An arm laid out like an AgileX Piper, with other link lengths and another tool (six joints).
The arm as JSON. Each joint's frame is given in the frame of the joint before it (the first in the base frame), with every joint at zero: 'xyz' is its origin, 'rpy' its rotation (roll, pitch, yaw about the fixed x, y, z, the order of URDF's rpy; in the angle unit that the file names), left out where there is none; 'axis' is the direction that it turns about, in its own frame. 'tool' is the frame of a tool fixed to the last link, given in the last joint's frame.
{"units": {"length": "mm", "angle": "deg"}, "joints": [
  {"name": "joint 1", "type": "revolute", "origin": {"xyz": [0.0, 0.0, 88.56]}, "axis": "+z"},
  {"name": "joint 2", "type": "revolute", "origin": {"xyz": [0.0, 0.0, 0.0]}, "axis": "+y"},
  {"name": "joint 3", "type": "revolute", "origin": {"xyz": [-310.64, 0.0, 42.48]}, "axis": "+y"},
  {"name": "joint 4", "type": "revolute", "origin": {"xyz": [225.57, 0.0, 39.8]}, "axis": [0.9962, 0.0, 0.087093]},
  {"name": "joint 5", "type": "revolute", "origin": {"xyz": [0.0, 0.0, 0.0]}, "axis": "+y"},
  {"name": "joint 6", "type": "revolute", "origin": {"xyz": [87.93, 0.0, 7.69]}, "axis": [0.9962, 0.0, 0.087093]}
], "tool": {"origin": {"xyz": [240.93, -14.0, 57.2], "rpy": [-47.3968, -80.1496, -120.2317]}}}
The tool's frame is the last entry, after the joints.
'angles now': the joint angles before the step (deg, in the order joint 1, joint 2, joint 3, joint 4, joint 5, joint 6). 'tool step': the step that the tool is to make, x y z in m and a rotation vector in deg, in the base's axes. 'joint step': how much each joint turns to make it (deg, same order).
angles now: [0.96 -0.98 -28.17 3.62 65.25 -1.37]
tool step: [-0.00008 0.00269 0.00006 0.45 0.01 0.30]
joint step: [0.01 0.00 0.00 0.53 0.00 0.01]
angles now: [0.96 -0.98 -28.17 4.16 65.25 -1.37]
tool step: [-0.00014 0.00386 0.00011 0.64 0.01 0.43]
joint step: [0.00 0.00 0.00 0.77 0.00 0.00]
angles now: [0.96 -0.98 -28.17 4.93 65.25 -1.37]
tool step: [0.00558 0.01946 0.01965 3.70 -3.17 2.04]
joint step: [-0.01 0.00 -0.30 4.17 -2.95 0.00]
